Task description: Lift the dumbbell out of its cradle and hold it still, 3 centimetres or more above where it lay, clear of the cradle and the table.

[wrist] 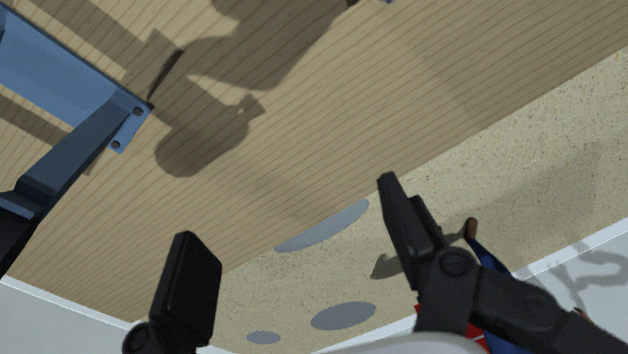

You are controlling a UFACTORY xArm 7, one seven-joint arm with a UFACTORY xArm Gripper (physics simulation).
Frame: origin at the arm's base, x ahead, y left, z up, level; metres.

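Seen in the pictures: gripper, fingertip midpoint: (290, 223).
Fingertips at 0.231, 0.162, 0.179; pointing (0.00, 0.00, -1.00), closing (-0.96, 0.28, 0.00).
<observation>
Pixels of each thing's top centre, then the offset from my fingertips to it, as dx, dy, dz. "pt": a spot on its surface instead. Level surfaces: height alone.
- blue cradle at a spot on its surface: (75, 155) pt +0.214, -0.076, -0.162
- wooden table at its surface level: dz -0.285
- dumbbell at a spot on its surface: (11, 239) pt +0.200, -0.068, -0.048
The blue cradle (75, 155) stands on the wooden table (320, 135) at the left of the wrist view, its slanted post rising from a base plate with two holes. A black end of the dumbbell (11, 239) shows at the left edge, by the top of the post; the rest of it is out of frame. My gripper (290, 223) is open, with nothing between its fingers. Its fingers stand apart, to the right of the cradle and dumbbell, and touch neither.
Dark shadows fall on the table beside the cradle. The table's edge runs diagonally, with the speckled floor (550, 150) beyond it. Grey discs (344, 316) lie on the floor. A person's blue leg (491, 258) and brown shoe (471, 228) show behind the right finger.
</observation>
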